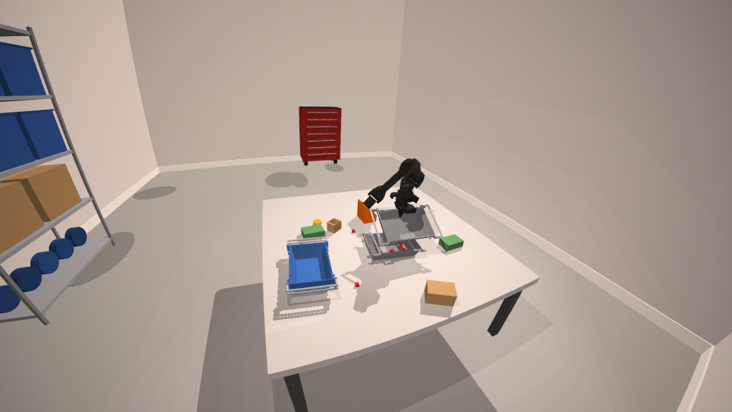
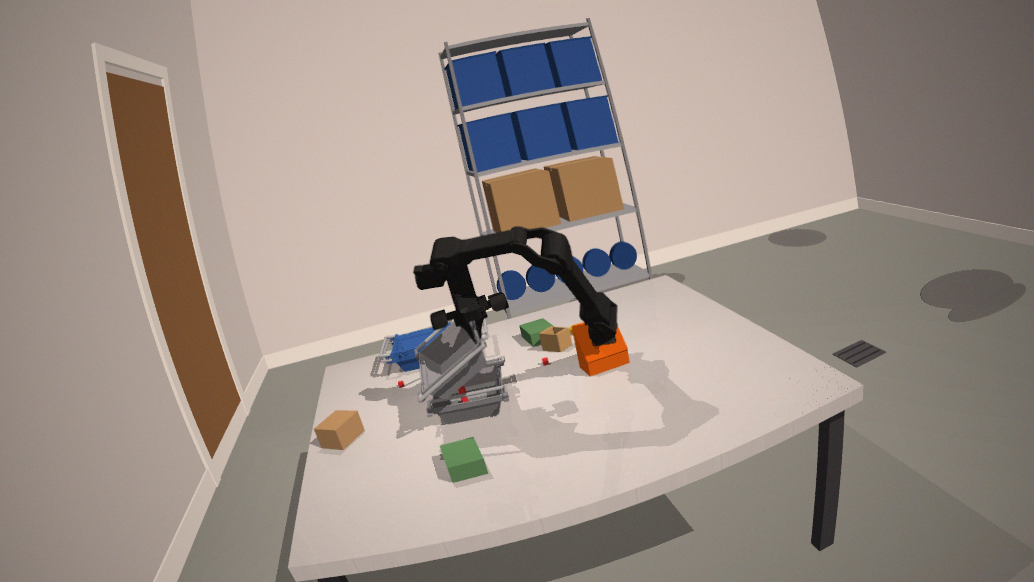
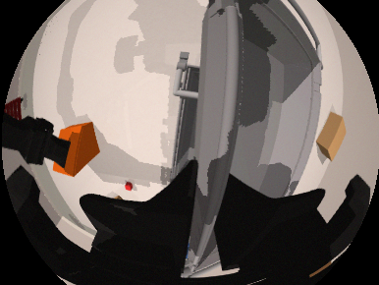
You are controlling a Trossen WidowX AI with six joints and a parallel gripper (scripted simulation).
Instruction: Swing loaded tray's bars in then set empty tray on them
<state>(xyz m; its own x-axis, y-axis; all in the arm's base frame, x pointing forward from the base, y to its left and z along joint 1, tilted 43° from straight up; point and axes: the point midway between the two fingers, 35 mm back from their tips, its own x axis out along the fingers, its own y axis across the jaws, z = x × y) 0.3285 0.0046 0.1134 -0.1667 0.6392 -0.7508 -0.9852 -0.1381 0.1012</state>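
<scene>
Now: gripper tip 80 mm short of the grey plastic tray. Round my gripper tip: red cube 300 mm to the right, 260 mm ahead, 160 mm below.
</scene>
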